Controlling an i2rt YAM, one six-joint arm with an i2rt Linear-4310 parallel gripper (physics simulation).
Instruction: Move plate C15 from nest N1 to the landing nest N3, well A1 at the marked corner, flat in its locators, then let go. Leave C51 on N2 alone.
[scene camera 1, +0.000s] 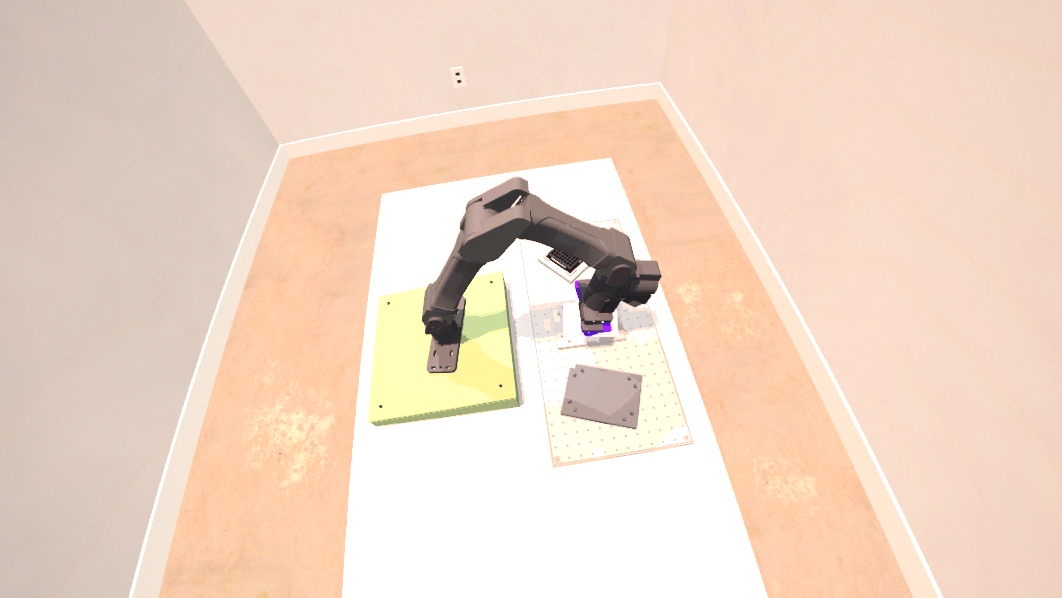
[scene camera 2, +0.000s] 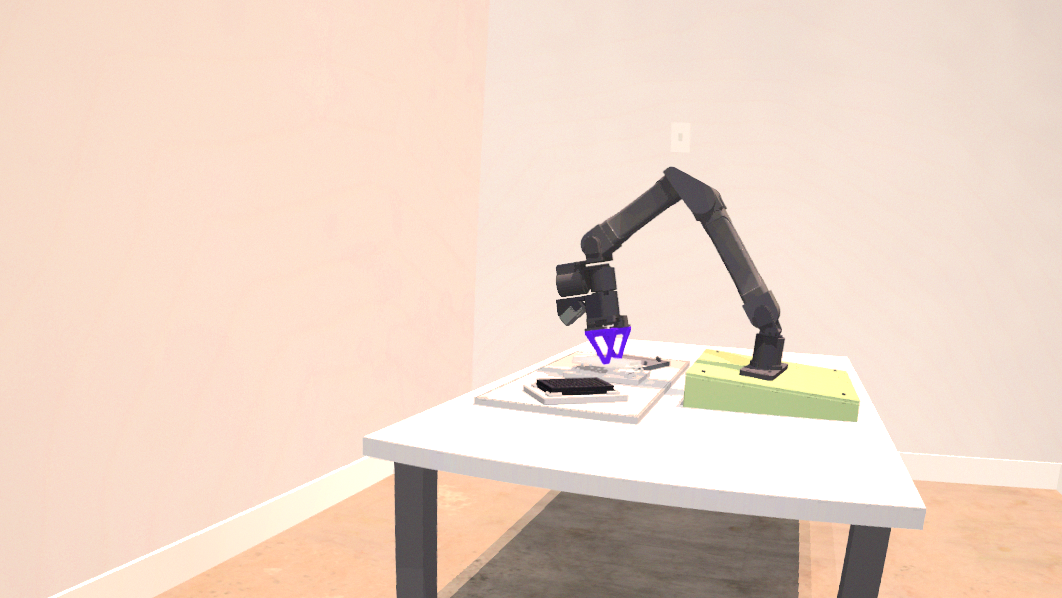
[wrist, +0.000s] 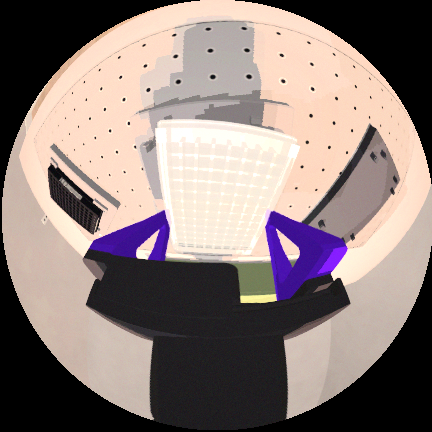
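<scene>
My gripper is shut on plate C15, a white translucent well plate, gripped across its short sides by the purple fingers. It holds the plate level and low over the pale landing nest N3 in the middle of the pegboard. I cannot tell whether the plate touches the nest. The grey nest N1 lies empty toward the front. The black plate C51 sits on N2 at the back.
The arm's base stands on a green block left of the pegboard. Both rest on a white table. The arm's forearm reaches over C51's nest.
</scene>
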